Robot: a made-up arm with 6 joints.
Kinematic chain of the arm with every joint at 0, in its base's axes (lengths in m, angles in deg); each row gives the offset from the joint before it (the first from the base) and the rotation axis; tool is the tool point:
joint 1: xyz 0 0 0.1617 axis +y
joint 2: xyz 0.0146 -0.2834 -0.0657 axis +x
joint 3: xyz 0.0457 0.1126 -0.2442 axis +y
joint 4: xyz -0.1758 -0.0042 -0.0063 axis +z
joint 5: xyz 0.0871 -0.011 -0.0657 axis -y
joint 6: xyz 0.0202 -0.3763 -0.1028 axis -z
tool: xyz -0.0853 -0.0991 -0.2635
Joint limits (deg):
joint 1: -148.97..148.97
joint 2: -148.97..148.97
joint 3: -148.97..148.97
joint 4: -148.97..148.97
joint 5: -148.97..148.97
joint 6: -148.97..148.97
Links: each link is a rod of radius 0.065 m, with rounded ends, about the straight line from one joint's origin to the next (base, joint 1, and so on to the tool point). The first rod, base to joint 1, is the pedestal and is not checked.
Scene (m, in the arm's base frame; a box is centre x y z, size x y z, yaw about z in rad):
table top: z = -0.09
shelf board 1: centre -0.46 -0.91 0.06 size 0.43 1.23 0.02 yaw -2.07
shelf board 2: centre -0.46 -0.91 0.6 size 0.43 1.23 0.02 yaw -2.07
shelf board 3: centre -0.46 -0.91 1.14 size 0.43 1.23 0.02 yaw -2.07
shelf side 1: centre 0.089 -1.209 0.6 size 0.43 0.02 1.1 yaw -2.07
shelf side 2: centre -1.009 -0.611 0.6 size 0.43 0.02 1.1 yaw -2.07
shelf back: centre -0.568 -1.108 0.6 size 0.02 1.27 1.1 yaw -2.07
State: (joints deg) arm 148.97 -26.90 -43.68 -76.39 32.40 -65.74
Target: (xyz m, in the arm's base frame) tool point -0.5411 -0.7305 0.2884
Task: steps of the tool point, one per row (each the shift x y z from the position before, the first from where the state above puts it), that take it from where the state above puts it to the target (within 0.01 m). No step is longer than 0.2 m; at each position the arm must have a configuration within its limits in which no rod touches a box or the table.
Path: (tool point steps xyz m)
1: 0.0656 0.1090 0.0510
2: 0.0599 0.1030 0.0125
3: 0.0469 0.0879 -0.0202
4: 0.0288 0.0691 -0.0433
5: -0.1726 0.0423 -0.0429
6: -0.1281 0.0501 -0.0943
7: -0.0714 0.0420 -0.1286
8: -0.0118 0.0254 -0.1421
9: 0.0430 0.0086 -0.1368
10: -0.0556 -0.0432 0.0044
11: -0.0461 -0.0596 0.0027
12: -0.0320 -0.0760 -0.0009
13: -0.0131 -0.0903 -0.0062

